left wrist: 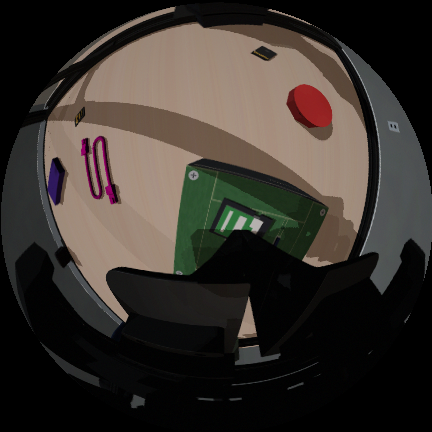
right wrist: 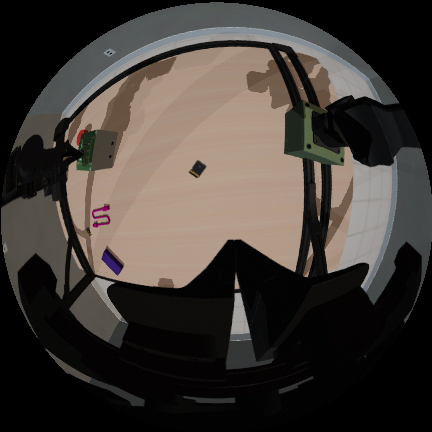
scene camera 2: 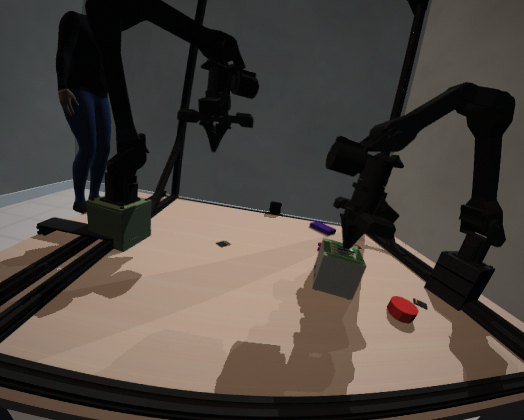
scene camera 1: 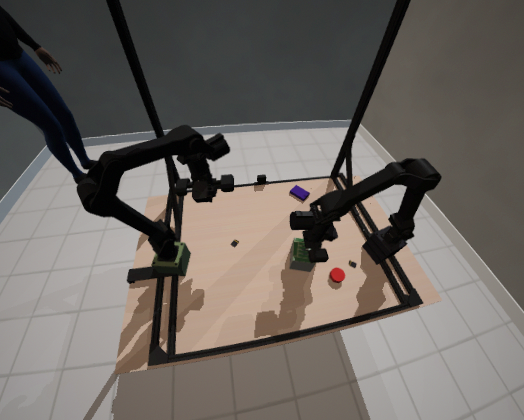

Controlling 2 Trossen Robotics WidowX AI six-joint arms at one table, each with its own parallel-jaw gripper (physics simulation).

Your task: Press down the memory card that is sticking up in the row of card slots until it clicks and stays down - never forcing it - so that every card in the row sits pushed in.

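Places are measured from the left arm's base along level axes (x ahead, y left, z up), in centimetres.
Pixels of known places: left gripper, between the fingertips: [left wrist: 239, 235] [right wrist: 82, 154] [scene camera 2: 345, 249] [scene camera 1: 306, 248]; right gripper, between the fingertips: [right wrist: 233, 245] [scene camera 2: 213, 151] [scene camera 1: 211, 201]; left arm's base, origin of its link: [scene camera 2: 468, 259] [scene camera 1: 390, 238]; right arm's base, origin of its link: [right wrist: 326, 131] [scene camera 2: 120, 200] [scene camera 1: 168, 253].
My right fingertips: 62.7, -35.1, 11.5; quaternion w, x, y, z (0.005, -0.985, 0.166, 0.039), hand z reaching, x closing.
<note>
For each thing: its middle in the pictures, then the offset to it from my right fingertips, as dx, dy, dz. "spot": a spot on its surface instead.
- red disc, middle of its body: [left wrist: 309, 106] [scene camera 2: 401, 309] [scene camera 1: 336, 275] -37.7, +36.8, -21.7
- loose dark card, middle of its body: [left wrist: 263, 52] [scene camera 2: 420, 303] [scene camera 1: 352, 264] -47.7, +35.4, -22.9
- magenta cable, a spot on its surface: [left wrist: 111, 194] spot: -35.3, +8.9, -22.3
- purple block, middle of its body: [left wrist: 54, 181] [right wrist: 111, 262] [scene camera 2: 322, 228] [scene camera 1: 299, 192] -46.8, -8.6, -22.1
A grey box with a green board on top [scene camera 1: 302, 264] [scene camera 2: 337, 275] [left wrist: 196, 197] [right wrist: 104, 150] stands on the table. In the left wrist view, a dark-framed row of card slots [left wrist: 215, 226] is on the board, with pale card tops [left wrist: 226, 220] showing. My left gripper [scene camera 2: 346, 247] [left wrist: 239, 235] [right wrist: 82, 154] is shut and empty, its tips pointing down close over the row. The fingers hide part of the row. I cannot tell whether they touch a card or whether one stands higher. My right gripper [scene camera 2: 214, 150] [right wrist: 233, 245] is shut and empty, high above the table.
A red disc [scene camera 1: 337, 274] [scene camera 2: 402, 309] [left wrist: 310, 106] and a loose dark card [scene camera 1: 352, 263] [scene camera 2: 420, 303] [left wrist: 264, 53] lie near the box. Another card [scene camera 1: 235, 243] [scene camera 2: 223, 243] [right wrist: 197, 169] lies mid-table. A magenta cable [left wrist: 111, 194] and purple block [scene camera 1: 299, 193] [scene camera 2: 322, 228] [left wrist: 56, 181] lie farther back.
</note>
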